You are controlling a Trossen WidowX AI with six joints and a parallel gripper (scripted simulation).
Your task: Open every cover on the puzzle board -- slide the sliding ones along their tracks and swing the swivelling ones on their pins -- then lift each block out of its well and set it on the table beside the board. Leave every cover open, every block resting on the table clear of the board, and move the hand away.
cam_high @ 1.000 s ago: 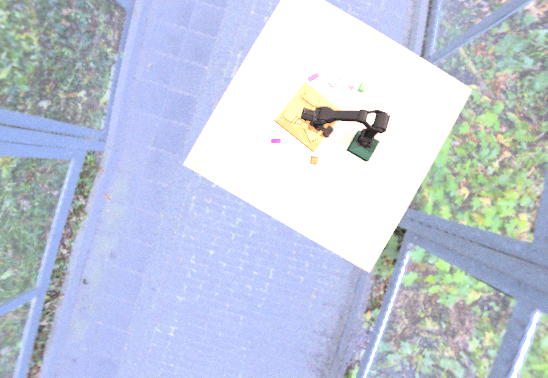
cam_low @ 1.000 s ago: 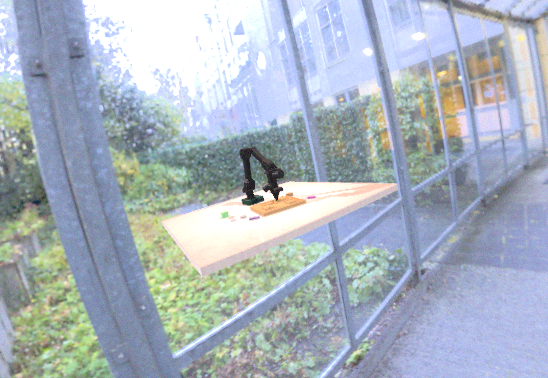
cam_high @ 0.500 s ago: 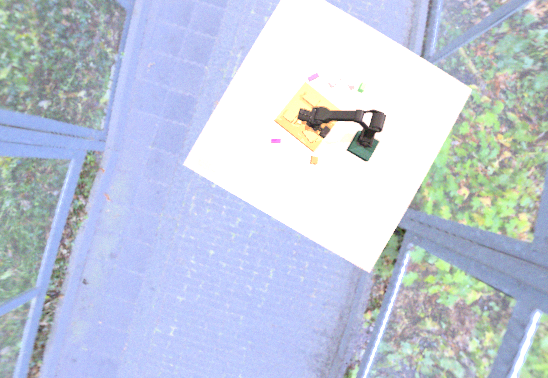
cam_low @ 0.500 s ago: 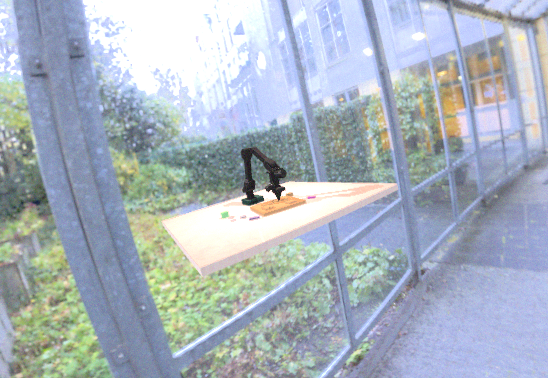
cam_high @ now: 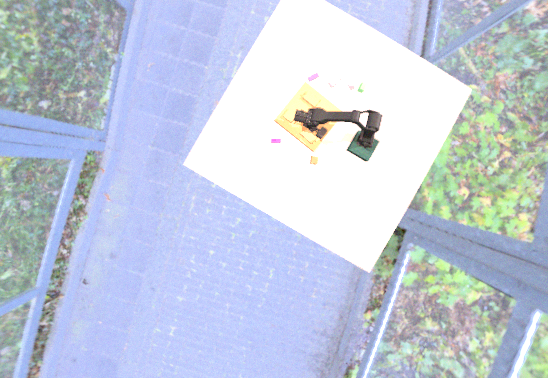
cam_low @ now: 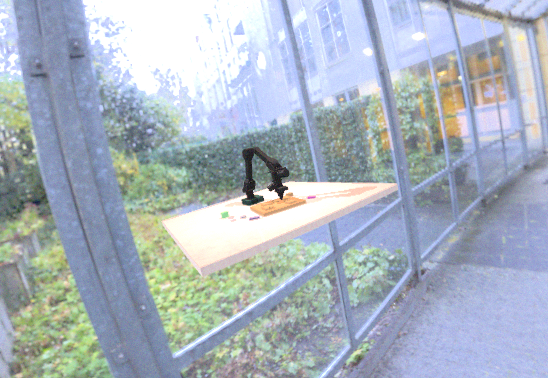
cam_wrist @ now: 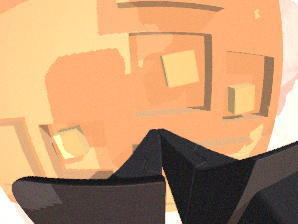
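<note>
Right now the puzzle board is 60 mm to the right of my gripper tip, 30 mm ahead of it and 10 mm below it. The rest, counted from my gripper tip: lilac block 300 mm to the right, 90 mm ahead, 20 mm below; green block 350 mm to the right, 200 mm behind, 10 mm below; pink block 150 mm ahead, 140 mm to the left, 20 mm below.
</note>
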